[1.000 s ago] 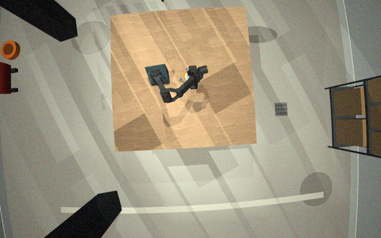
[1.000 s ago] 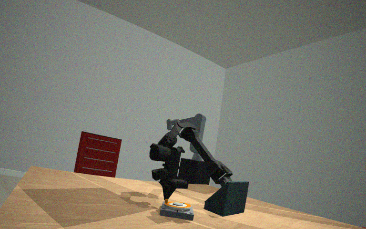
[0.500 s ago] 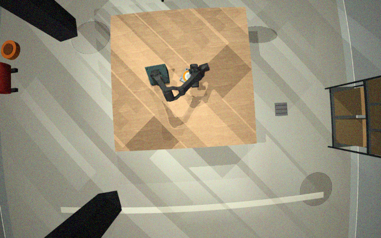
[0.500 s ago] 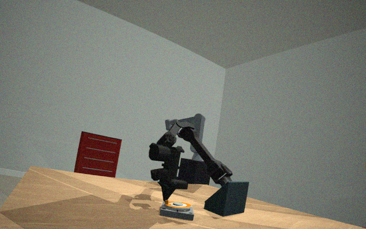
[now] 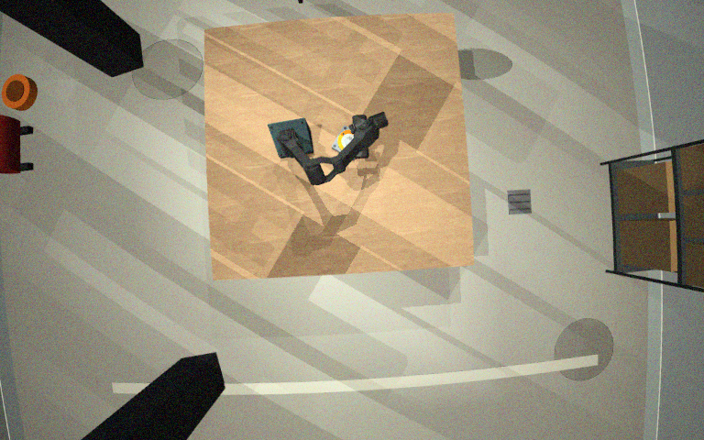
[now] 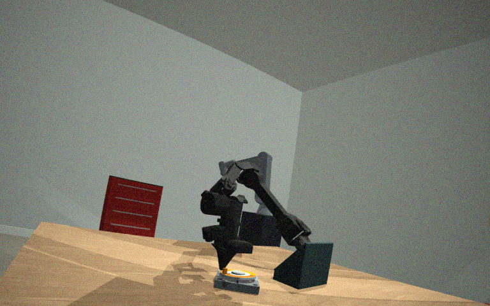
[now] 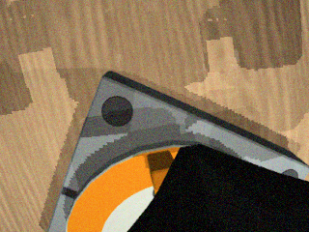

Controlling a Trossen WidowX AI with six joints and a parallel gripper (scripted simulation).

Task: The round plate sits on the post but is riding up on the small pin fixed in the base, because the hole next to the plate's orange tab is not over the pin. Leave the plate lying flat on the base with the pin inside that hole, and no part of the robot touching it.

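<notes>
Now: the square grey base 5 cm behind my gripper tip, 2 cm to the left of it and 2 cm below it.
</notes>
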